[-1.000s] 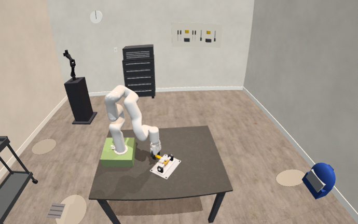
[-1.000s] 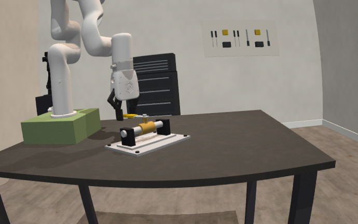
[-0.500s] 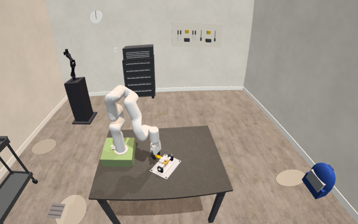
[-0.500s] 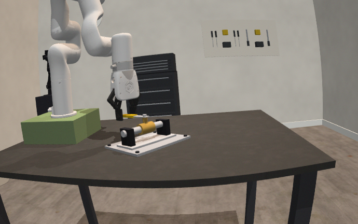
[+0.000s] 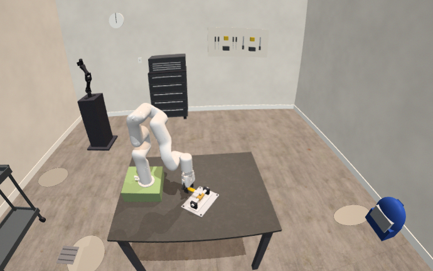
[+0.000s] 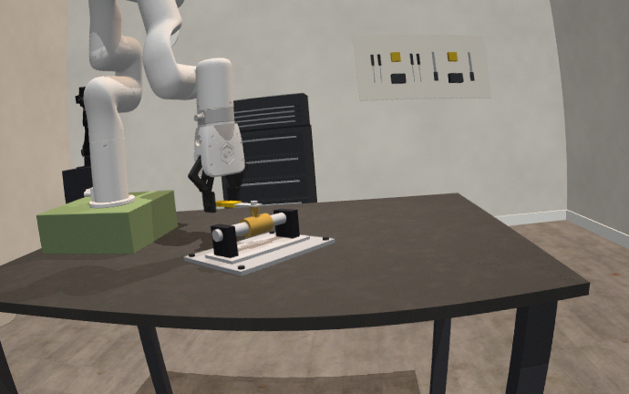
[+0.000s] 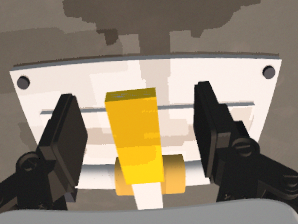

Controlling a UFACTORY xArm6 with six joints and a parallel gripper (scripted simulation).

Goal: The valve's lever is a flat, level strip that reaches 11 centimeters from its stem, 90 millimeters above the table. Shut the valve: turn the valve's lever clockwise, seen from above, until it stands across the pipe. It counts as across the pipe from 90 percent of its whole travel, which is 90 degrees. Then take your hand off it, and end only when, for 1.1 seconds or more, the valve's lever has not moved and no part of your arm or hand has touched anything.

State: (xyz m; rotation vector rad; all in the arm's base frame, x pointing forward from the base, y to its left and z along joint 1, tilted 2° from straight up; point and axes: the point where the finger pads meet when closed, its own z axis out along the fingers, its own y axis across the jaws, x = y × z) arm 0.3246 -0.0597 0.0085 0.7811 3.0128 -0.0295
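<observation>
My gripper is now 50 mm short of the valve lever and 30 mm to the left of it.
</observation>
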